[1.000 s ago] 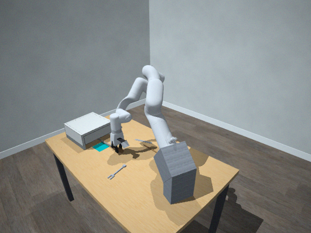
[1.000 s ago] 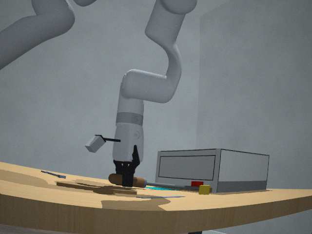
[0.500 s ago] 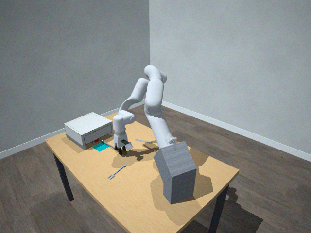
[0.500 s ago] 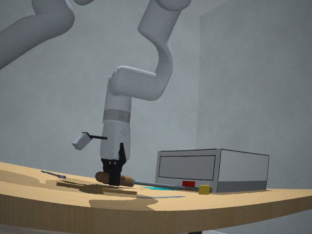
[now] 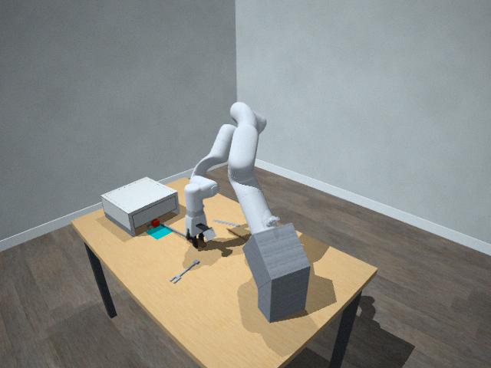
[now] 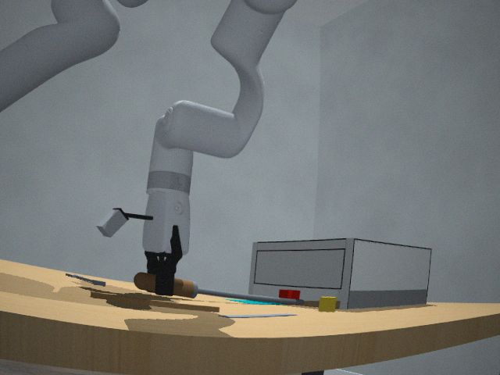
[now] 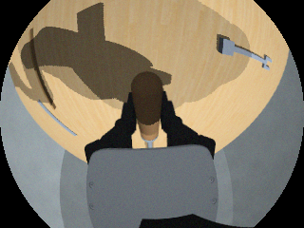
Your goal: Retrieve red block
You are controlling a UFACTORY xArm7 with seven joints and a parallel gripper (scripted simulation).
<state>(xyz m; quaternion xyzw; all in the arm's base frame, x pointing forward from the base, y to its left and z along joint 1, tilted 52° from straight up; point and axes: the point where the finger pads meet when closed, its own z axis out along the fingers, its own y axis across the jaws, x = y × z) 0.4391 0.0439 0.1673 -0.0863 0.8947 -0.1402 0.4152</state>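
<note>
Now: the grey forked tool 11 cm behind my hand, 16 cm to the left of it and 2 cm below it. Round my hand: thin stick (8 cm behind, 19 cm to the right, 2 cm below); then flat grey strip (6 cm ahead, 23 cm to the right, 2 cm below); then long hook tool (14 cm ahead, 4 cm to the left, 1 cm below).
</note>
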